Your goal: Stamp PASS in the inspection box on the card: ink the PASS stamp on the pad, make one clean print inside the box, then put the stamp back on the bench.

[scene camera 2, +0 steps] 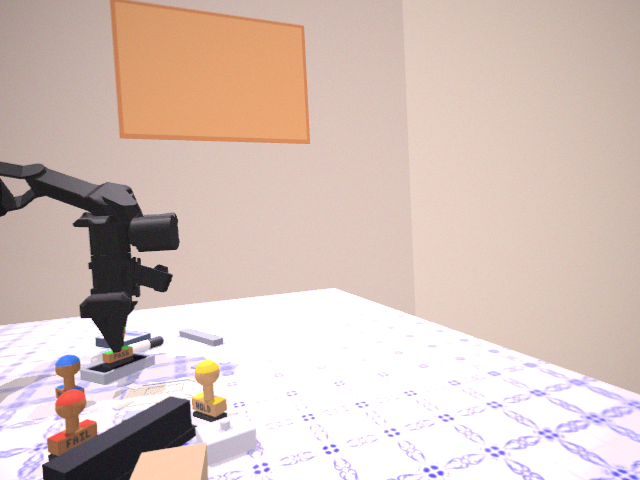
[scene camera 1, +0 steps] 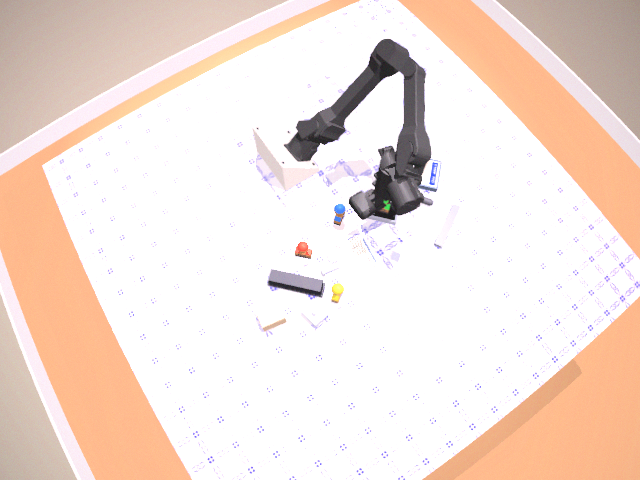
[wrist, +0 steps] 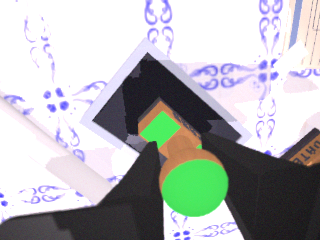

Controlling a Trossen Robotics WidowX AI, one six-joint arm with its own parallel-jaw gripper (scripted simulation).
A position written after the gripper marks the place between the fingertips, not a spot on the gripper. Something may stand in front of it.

In view: the gripper (scene camera 2: pixel 118 349), a red fail stamp (scene camera 2: pixel 68 406), a yellow hold stamp (scene camera 2: pixel 207 406) and a blue-knob stamp (scene camera 2: pixel 67 366).
The gripper is seen too in scene camera 1 (scene camera 1: pixel 382 205) and in the wrist view (wrist: pixel 179 145). The wrist view does not show the red fail stamp: it is out of frame. The wrist view misses the yellow hold stamp: it is out of frame.
